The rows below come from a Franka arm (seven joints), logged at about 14 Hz.
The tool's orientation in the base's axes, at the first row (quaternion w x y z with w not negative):
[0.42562, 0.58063, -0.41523, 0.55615]
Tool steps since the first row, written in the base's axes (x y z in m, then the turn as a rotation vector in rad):
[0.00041, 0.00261, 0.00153, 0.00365, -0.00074, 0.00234]
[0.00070, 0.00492, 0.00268, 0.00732, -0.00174, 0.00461]
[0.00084, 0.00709, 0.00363, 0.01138, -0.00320, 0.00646]
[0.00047, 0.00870, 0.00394, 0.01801, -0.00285, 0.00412]
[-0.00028, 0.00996, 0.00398, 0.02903, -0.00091, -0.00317]
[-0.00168, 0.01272, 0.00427, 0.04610, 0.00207, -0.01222]
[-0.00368, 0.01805, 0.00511, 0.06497, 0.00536, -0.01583]
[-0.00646, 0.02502, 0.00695, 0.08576, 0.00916, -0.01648]
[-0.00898, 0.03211, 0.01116, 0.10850, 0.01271, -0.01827]
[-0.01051, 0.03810, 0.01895, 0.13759, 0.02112, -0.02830]
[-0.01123, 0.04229, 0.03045, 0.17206, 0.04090, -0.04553]
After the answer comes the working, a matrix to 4 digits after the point.
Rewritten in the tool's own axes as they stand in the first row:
[0.00152, -0.00111, -0.00240, 0.00248, -0.00320, 0.00173]
[0.00266, -0.00202, -0.00455, 0.00489, -0.00634, 0.00372]
[0.00360, -0.00276, -0.00660, 0.00690, -0.00973, 0.00626]
[0.00388, -0.00287, -0.00826, 0.00480, -0.01624, 0.00791]
[0.00388, -0.00252, -0.00968, -0.00210, -0.02758, 0.00942]
[0.00409, -0.00198, -0.01273, -0.01054, -0.04506, 0.01173]
[0.00481, -0.00160, -0.01843, -0.01349, -0.06417, 0.01417]
[0.00649, -0.00093, -0.02594, -0.01341, -0.08517, 0.01663]
[0.01054, -0.00046, -0.03354, -0.01440, -0.10800, 0.01992]
[0.01822, -0.00050, -0.03986, -0.02343, -0.13858, 0.02057]
[0.02965, -0.00067, -0.04430, -0.03957, -0.17787, 0.01207]

The tool's axes in the first row as the columns of a matrix, in the base's axes (rounded; the answer above uses it unrounded):
[0.0366, -0.9556, 0.2924]
[-0.0088, -0.2929, -0.9561]
[0.9993, 0.0324, -0.0191]

